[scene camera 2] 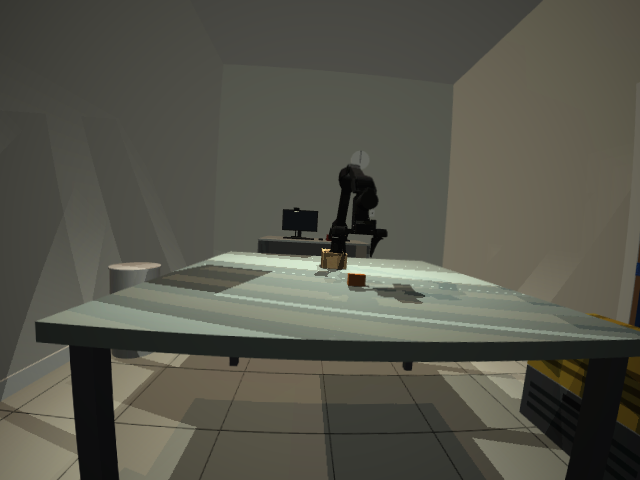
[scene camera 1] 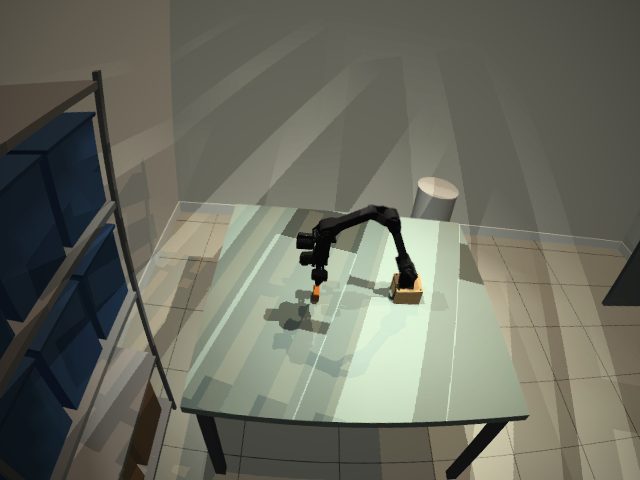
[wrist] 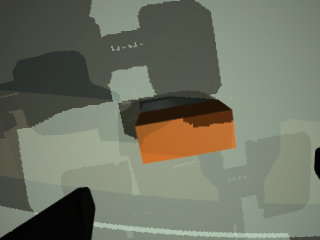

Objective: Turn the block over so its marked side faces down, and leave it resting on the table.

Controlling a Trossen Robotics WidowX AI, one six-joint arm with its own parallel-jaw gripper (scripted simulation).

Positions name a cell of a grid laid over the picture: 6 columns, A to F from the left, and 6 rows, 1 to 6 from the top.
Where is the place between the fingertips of my gripper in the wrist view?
At D5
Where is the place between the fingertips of my gripper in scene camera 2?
At D4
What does my gripper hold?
Nothing.
